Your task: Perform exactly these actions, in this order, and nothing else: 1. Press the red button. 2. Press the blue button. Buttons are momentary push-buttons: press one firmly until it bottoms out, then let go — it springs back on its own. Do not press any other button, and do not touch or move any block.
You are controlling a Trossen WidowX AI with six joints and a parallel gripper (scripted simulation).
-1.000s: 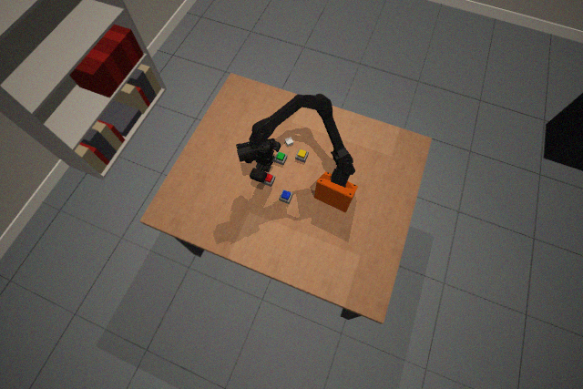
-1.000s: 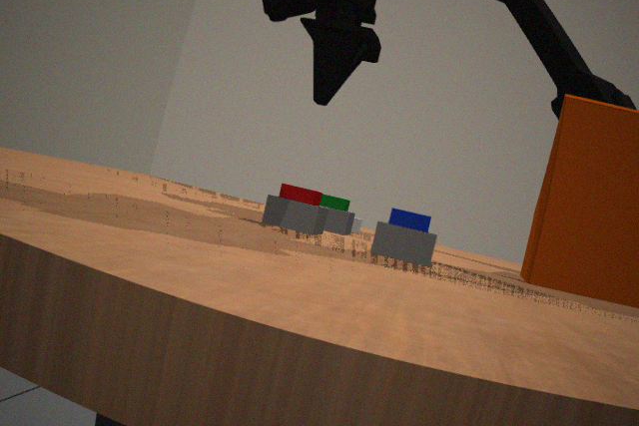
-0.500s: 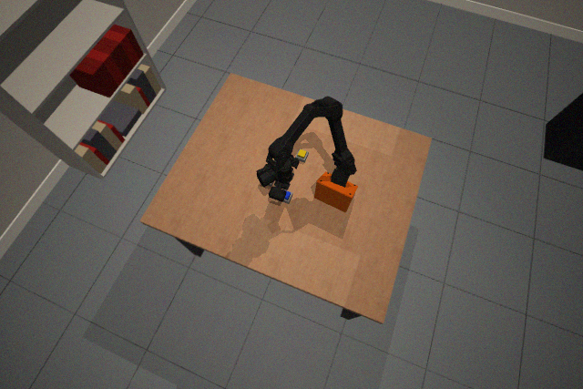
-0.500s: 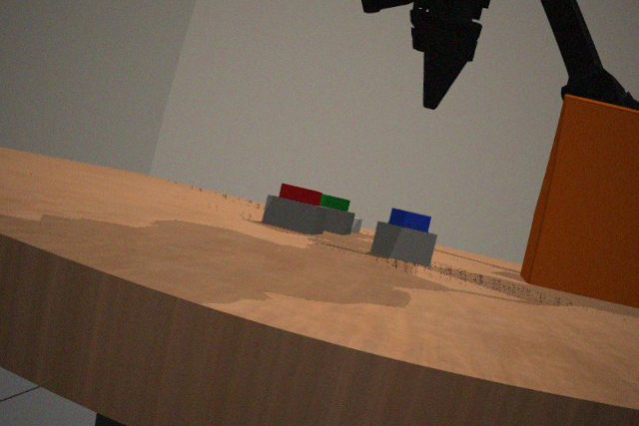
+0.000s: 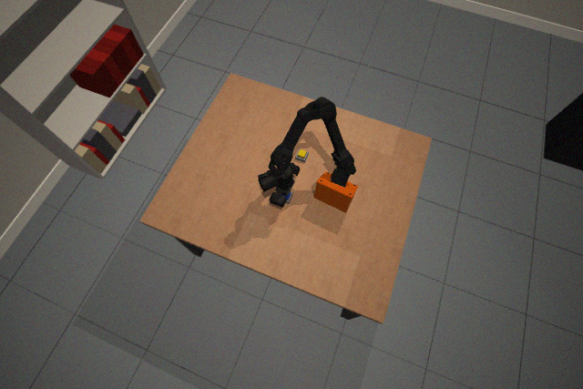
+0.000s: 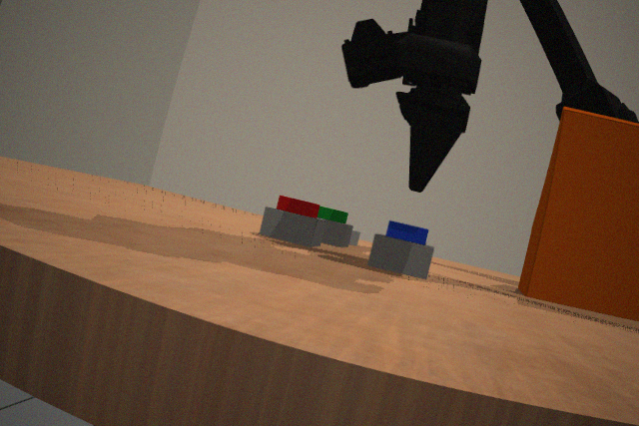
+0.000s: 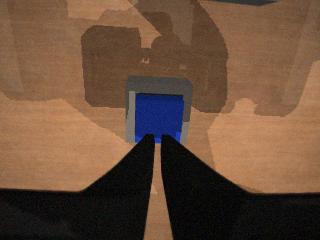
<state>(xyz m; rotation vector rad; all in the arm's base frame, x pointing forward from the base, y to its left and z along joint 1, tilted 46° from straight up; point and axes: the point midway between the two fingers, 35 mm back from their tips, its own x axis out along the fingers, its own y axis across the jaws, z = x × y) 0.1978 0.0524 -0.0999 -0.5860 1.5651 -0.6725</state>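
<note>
Right now the blue button is 30 mm below my gripper tip. The rest, counted from my gripper tip: red button 100 mm ahead, 50 mm to the right, 30 mm below; yellow button 220 mm to the right, 30 mm below; green button 90 mm ahead, 170 mm to the right, 30 mm below.
</note>
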